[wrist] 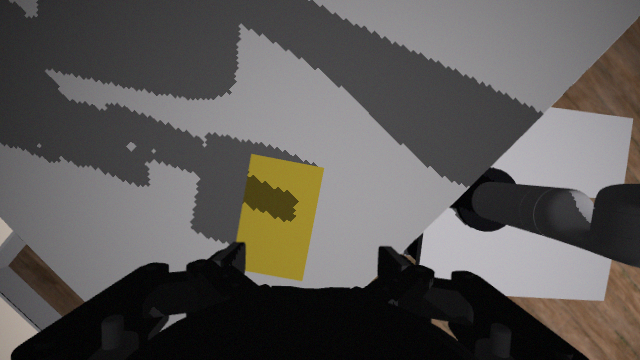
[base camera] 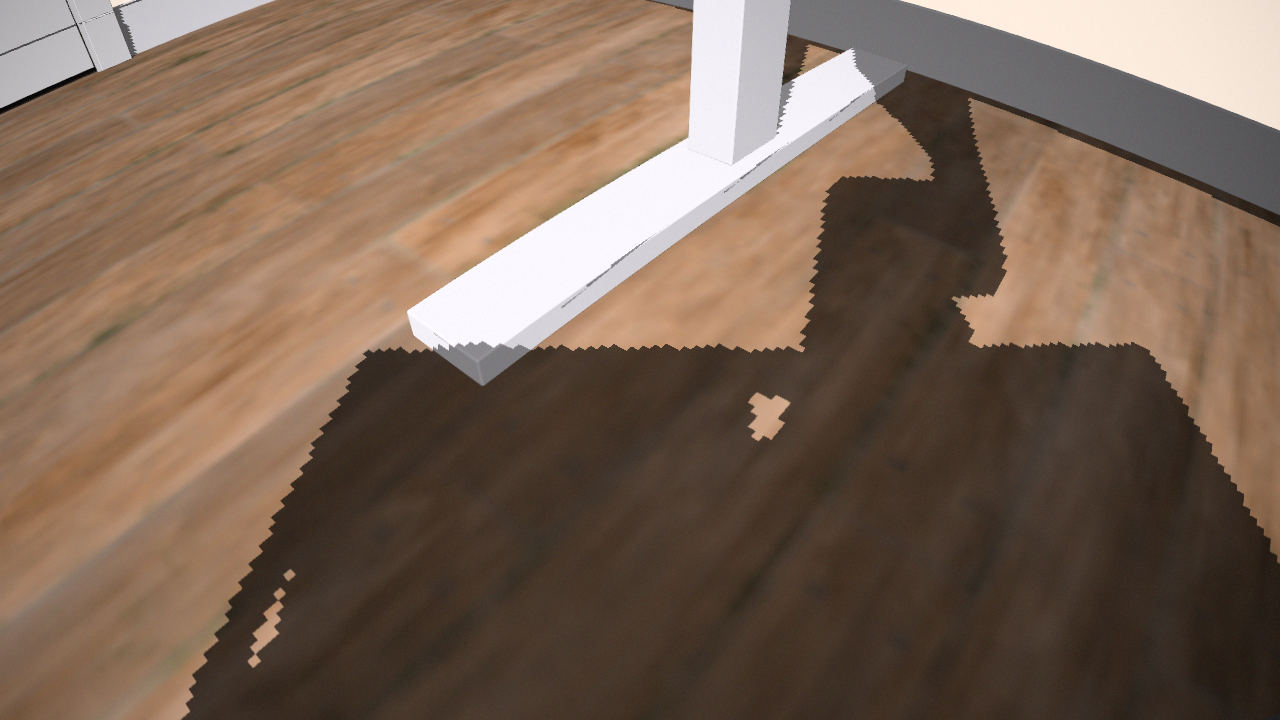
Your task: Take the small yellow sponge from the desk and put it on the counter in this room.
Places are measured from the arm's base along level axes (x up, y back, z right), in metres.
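Pixels of known places: gripper, fingertip midpoint: (wrist: pixel 312 259); arm's base, origin of the base link: (wrist: pixel 489 200).
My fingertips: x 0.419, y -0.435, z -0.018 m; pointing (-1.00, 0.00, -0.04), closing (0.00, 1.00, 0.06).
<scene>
Ahead of a thing's pixels: the offset from my fingertips to its top centre. "spot": to the spot under its first point. Level surfaces: height alone.
The small yellow sponge @(dx -0.051, dy -0.031, dz +0.012 m) (wrist: pixel 285 235) lies flat on the light grey desk @(dx -0.096 m) (wrist: pixel 350 210) in the wrist view, partly in shadow. My gripper (wrist: pixel 312 259) is open and above the desk. The left fingertip overlaps the sponge's lower left edge in the view, and the right fingertip stands well to the right of it. The gap between the fingers shows part of the sponge and bare desk. The counter cannot be made out for certain in either view.
A dark arm part (wrist: pixel 520 202) and a white surface (wrist: pixel 560 150) show beyond the desk's right edge. In the base camera view, a white desk leg @(spot: dx -0.721, dy -0.256, dz +0.088 m) (base camera: pixel 713 89) stands on its long foot (base camera: pixel 572 241). White cabinets (base camera: pixel 40 53) stand at the far left, a wall at the right.
</scene>
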